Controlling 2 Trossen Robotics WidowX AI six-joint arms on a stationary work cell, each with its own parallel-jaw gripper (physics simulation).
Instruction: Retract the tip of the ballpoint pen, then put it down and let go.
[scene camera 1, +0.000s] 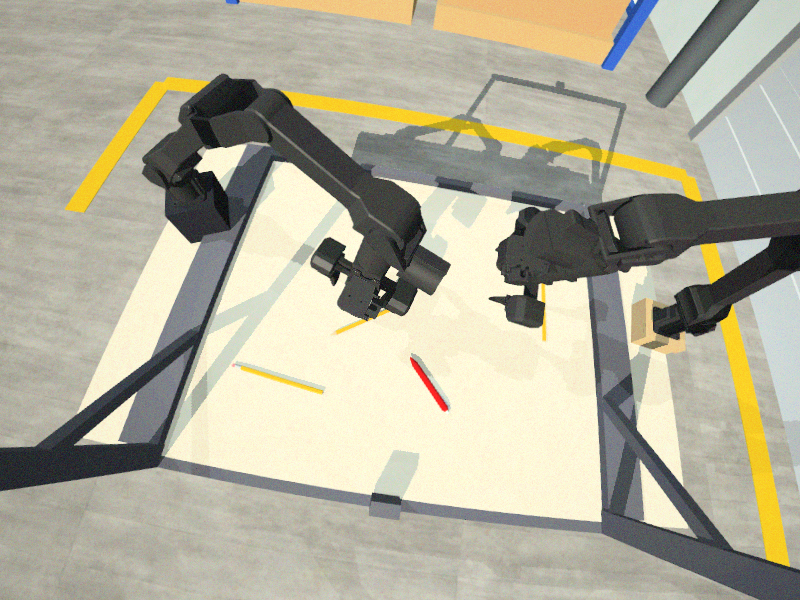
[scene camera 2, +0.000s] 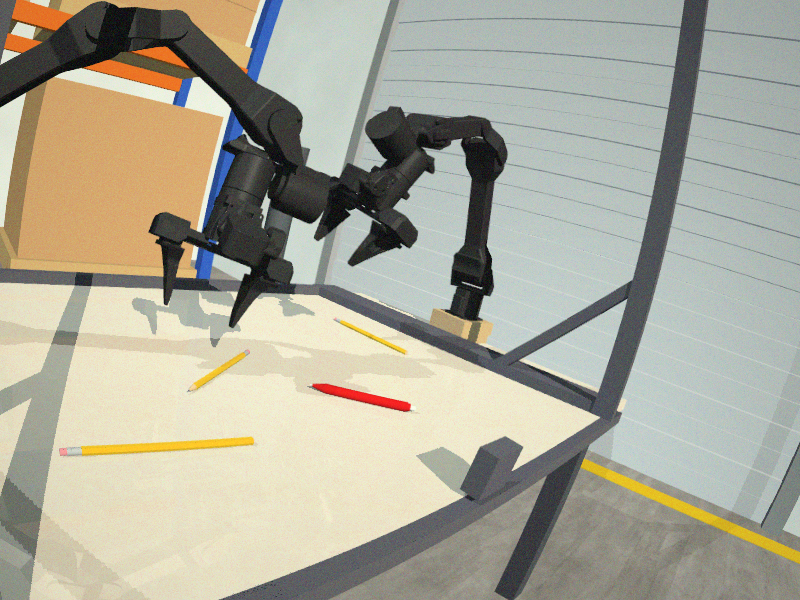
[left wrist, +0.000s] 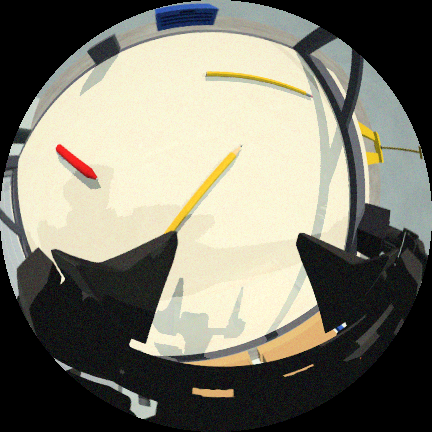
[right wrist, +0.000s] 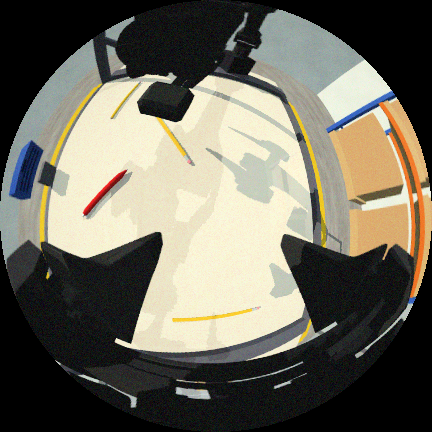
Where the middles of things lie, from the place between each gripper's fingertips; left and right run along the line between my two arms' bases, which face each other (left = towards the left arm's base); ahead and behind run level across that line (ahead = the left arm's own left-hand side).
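There is the red ballpoint pen (scene camera 2: 329, 389), and my right hand is 15 cm above it, 6 cm to the right of it and 19 cm past it.
Counted from my left hand, the pen is 60 mm below, and it sits 120 mm behind that hand and 180 mm to the right of it.
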